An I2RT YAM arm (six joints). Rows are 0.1 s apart.
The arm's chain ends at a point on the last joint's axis. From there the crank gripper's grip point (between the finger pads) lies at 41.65 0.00 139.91 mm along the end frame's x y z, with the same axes.
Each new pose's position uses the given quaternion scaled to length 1; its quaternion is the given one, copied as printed.
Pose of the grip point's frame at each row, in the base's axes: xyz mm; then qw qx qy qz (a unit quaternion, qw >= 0):
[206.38 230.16 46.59 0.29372 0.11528 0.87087 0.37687]
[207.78 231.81 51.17 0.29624 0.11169 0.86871 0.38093]
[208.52 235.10 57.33 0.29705 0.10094 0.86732 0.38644]
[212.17 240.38 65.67 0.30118 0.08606 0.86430 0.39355]
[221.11 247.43 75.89 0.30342 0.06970 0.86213 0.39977]
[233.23 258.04 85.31 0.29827 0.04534 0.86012 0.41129]
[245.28 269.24 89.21 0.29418 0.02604 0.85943 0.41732]
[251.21 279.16 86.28 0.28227 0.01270 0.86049 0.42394]
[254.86 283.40 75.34 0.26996 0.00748 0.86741 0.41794]
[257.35 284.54 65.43 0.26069 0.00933 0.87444 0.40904]
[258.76 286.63 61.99 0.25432 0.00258 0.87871 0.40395]
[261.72 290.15 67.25 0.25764 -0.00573 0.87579 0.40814]
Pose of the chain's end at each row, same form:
[156.00 130.21 140.31 0.29372 0.11528 0.87087 0.37687]
[157.16 130.99 143.81 0.29624 0.11169 0.86871 0.38093]
[158.96 132.85 148.97 0.29705 0.10094 0.86732 0.38644]
[163.33 136.39 155.72 0.30118 0.08606 0.86430 0.39355]
[173.69 141.80 164.79 0.30342 0.06970 0.86213 0.39977]
[190.29 149.37 172.81 0.29827 0.04534 0.86012 0.41129]
[205.88 158.93 176.33 0.29418 0.02604 0.85943 0.41732]
[216.74 167.21 173.39 0.28227 0.01270 0.86049 0.42394]
[224.04 172.59 165.23 0.26996 0.00748 0.86741 0.41794]
[228.48 175.57 158.18 0.26069 0.00933 0.87444 0.40904]
[232.20 178.74 156.67 0.25432 0.00258 0.87871 0.40395]
[235.35 181.38 160.96 0.25764 -0.00573 0.87579 0.40814]

